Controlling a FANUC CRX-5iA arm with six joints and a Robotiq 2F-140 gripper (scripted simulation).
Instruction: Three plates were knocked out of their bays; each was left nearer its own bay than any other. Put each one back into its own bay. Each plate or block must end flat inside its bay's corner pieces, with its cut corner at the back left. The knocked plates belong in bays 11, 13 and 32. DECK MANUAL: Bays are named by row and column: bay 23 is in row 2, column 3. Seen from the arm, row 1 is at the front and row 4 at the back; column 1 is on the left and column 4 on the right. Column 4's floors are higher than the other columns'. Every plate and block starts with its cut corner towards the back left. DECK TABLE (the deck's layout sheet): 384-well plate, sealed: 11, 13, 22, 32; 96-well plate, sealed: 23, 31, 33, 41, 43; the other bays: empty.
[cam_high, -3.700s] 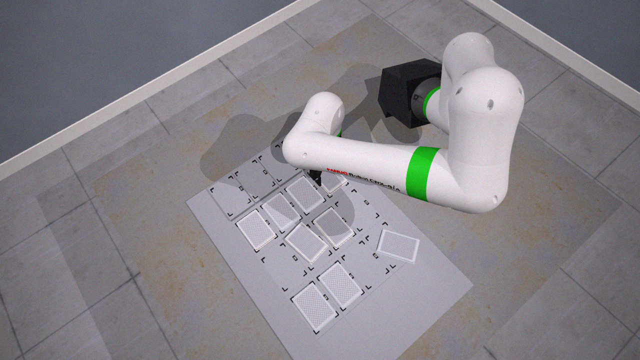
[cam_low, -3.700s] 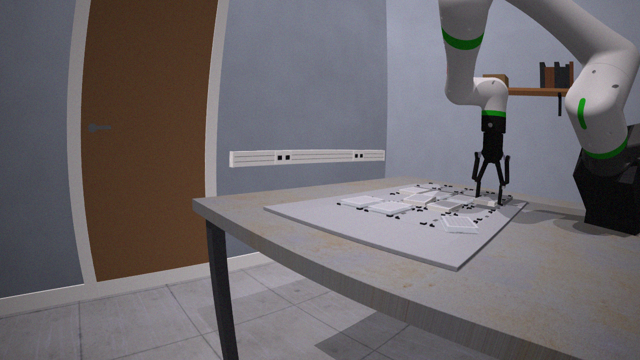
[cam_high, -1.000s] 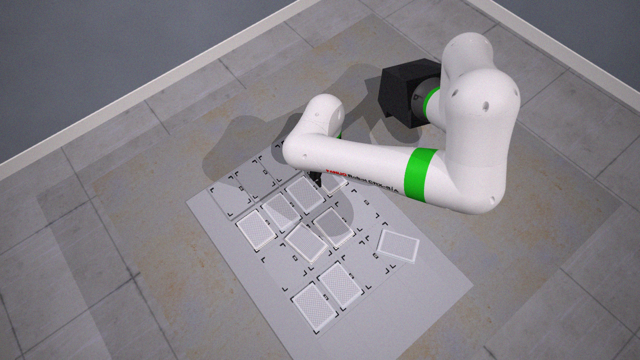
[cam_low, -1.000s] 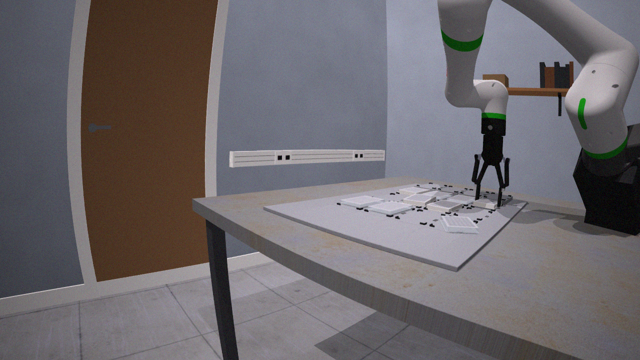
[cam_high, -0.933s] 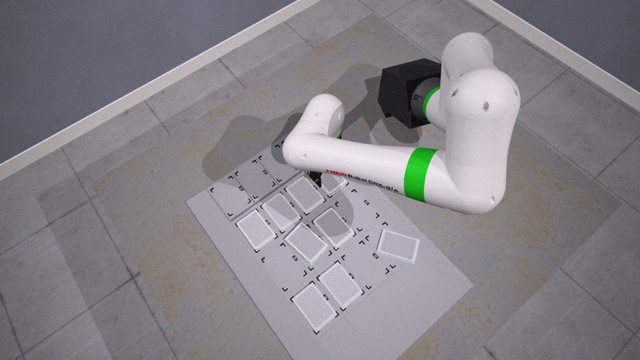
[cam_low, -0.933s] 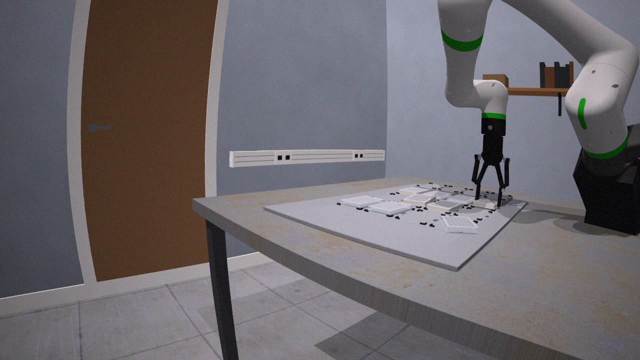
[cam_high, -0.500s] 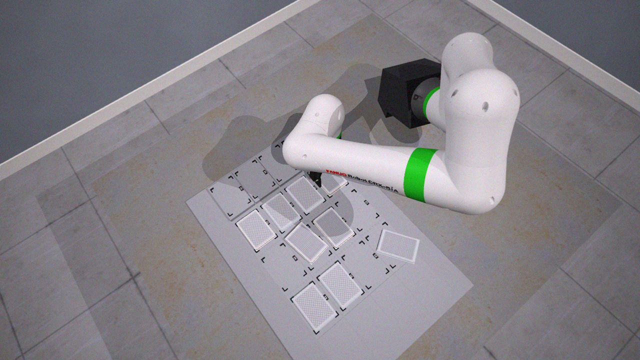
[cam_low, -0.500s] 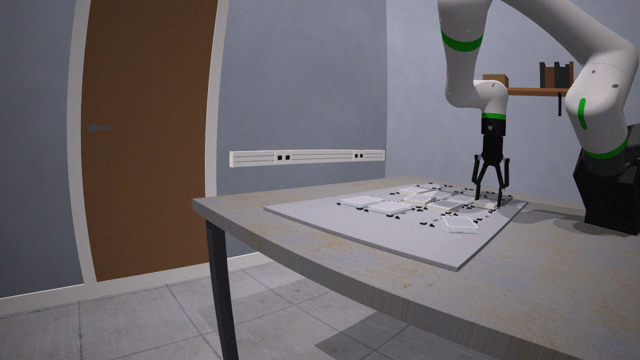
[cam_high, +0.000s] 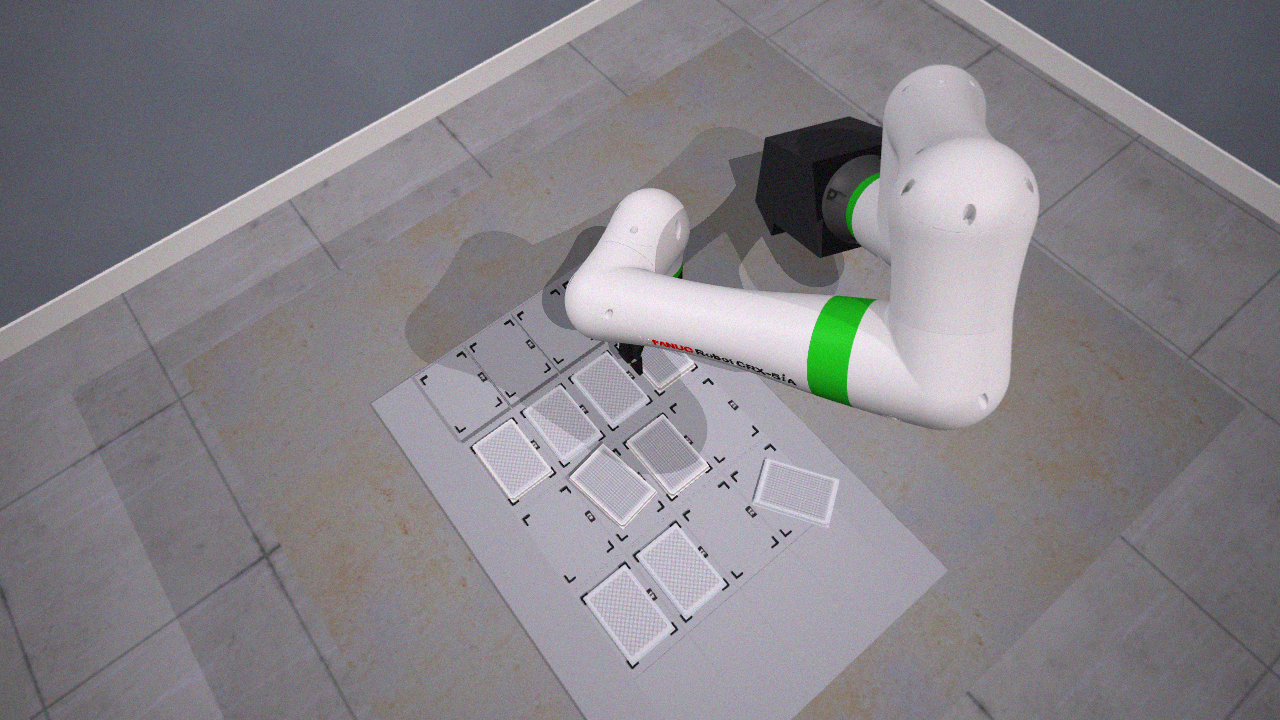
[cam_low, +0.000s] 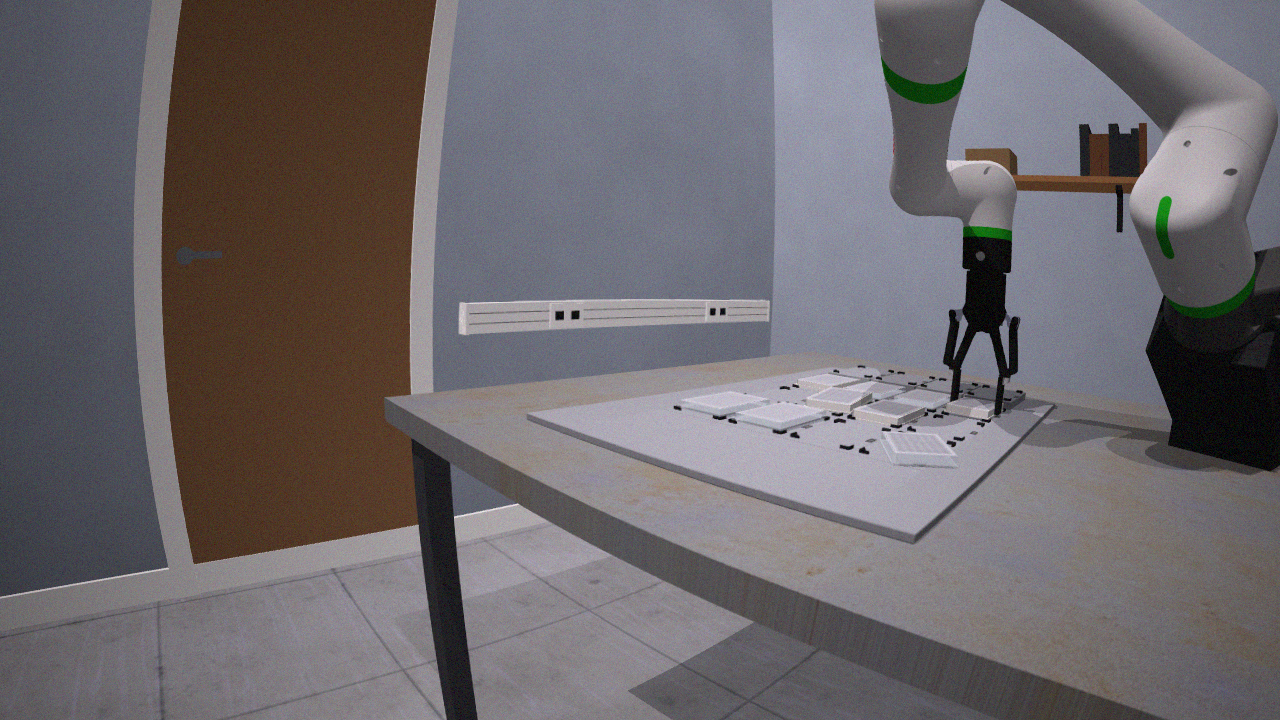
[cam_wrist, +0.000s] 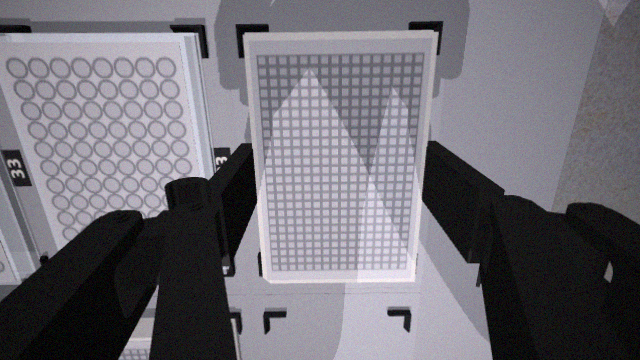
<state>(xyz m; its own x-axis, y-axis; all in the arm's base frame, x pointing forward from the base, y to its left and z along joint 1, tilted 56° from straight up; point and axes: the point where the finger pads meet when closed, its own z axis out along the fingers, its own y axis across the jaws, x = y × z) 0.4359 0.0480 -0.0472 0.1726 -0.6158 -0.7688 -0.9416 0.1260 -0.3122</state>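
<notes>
My hand is 2 cm above the plate.
</notes>
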